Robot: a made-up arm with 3 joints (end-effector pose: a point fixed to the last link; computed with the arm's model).
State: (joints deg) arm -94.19 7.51 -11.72
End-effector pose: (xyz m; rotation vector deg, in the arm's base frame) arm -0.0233 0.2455 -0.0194 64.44 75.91 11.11
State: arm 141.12 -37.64 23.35
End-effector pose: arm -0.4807 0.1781 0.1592 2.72 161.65 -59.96
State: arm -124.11 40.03 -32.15
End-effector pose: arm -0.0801 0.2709 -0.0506 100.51 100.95 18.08
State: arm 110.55 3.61 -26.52
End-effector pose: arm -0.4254 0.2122 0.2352 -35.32 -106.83 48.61
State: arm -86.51 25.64 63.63
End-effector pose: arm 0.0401 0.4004 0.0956 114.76 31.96 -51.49
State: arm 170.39 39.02 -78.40
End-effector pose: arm -0.3728 0.2354 -0.0985 -110.84 -120.93 -23.61
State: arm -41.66 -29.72 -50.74
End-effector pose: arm 0.1008 0.1117 0.2242 -9.75 43.33 21.76
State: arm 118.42 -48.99 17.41
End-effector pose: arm -0.4602 0.1298 0.2636 10.42 -161.15 37.58
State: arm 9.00 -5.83 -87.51
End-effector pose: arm -0.0693 0.1576 0.4761 -45.83 11.34 32.95
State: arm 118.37 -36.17 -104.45
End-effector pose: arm -0.5701 0.1232 0.1175 -35.04 -71.06 -51.52
